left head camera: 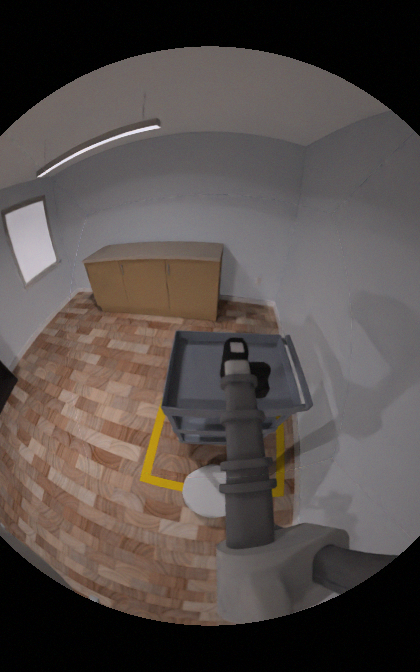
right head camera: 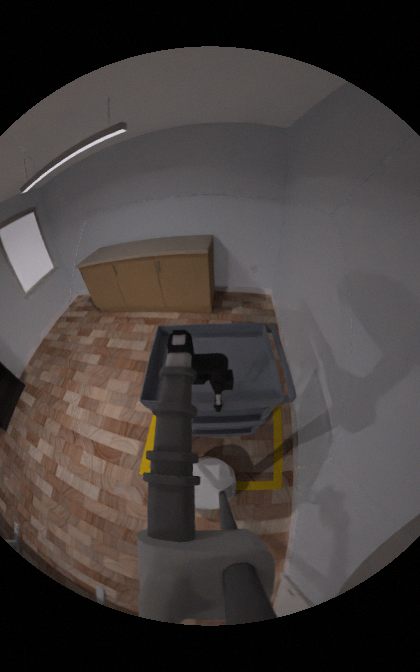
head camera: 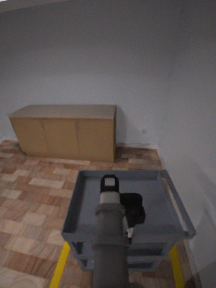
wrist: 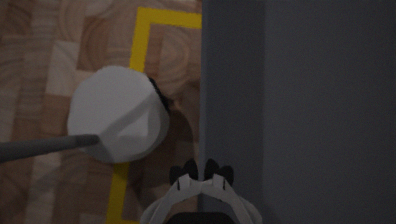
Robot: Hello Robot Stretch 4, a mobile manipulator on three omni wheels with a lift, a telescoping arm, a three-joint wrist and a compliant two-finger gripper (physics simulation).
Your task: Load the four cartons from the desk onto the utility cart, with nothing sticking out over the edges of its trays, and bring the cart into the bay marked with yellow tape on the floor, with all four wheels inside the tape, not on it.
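Seen in the pictures: gripper, fingertip midpoint: (wrist: pixel 201 171); robot's base, origin of the base link: (wrist: pixel 129 115).
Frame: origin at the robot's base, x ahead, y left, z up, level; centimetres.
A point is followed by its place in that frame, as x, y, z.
The grey utility cart (head camera: pixel 75 203) @(59.0, 22.3, 76.7) (left head camera: pixel 171 372) (right head camera: pixel 151 372) stands right in front of me, close to the right wall. Its top tray holds no carton that I can see; the lower trays are mostly hidden. My gripper (head camera: pixel 129 232) (right head camera: pixel 218 400) (wrist: pixel 201 172) @(36.9, -8.8, 80.0) points down at the near rim of the top tray (wrist: pixel 230 86) @(40.7, 1.6, 76.7) and is shut on that rim, one finger on each side. Yellow tape (head camera: pixel 60 265) @(43.3, 47.5, -2.7) (left head camera: pixel 150 450) (right head camera: pixel 277 450) (wrist: pixel 139 43) @(3.7, 37.2, -2.6) runs on the floor along both sides of the cart's near end. The wheels are hidden. No desk or carton is in view.
A wooden cabinet (head camera: pixel 64 136) @(199.1, 74.5, 50.5) (left head camera: pixel 150 285) (right head camera: pixel 145 280) stands against the far wall. The cart's handle (head camera: pixel 180 203) @(52.8, -41.6, 83.7) faces the right wall (head camera: pixel 198 154) @(103.6, -84.5, 80.6). My white base (left head camera: pixel 202 492) (right head camera: pixel 215 480) (wrist: pixel 113 114) @(0.0, 0.1, 18.7) sits over the tape's near side.
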